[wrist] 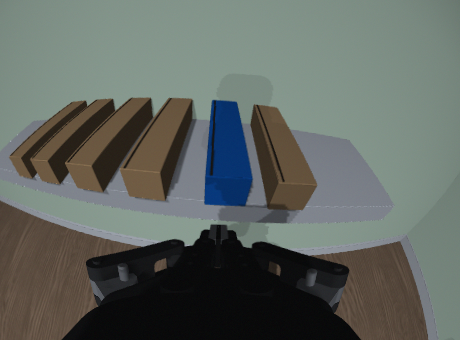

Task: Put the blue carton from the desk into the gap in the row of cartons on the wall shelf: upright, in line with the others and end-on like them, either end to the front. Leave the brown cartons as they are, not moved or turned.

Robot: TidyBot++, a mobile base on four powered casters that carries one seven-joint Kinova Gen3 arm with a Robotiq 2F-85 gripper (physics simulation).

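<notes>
The blue carton (228, 145) stands upright on the wall shelf (345, 175), end-on, between brown cartons. One brown carton (285, 155) stands to its right and another brown carton (160, 150) to its left, with bare shelf showing on both sides of the blue one. Its front end is near the shelf's front edge, roughly level with the neighbours' front ends. Further brown cartons (112, 145) (75, 142) (47, 137) stand in the row to the left. My gripper (218, 234) is shut with nothing between its fingers. It is in front of the shelf, apart from the blue carton.
The green wall (150, 50) rises behind the shelf, and another wall (440, 200) is at the right. Below is the wooden floor (40, 265) with a pale skirting strip (420, 285) along the walls. A shadow falls on the shelf's front edge below the blue carton.
</notes>
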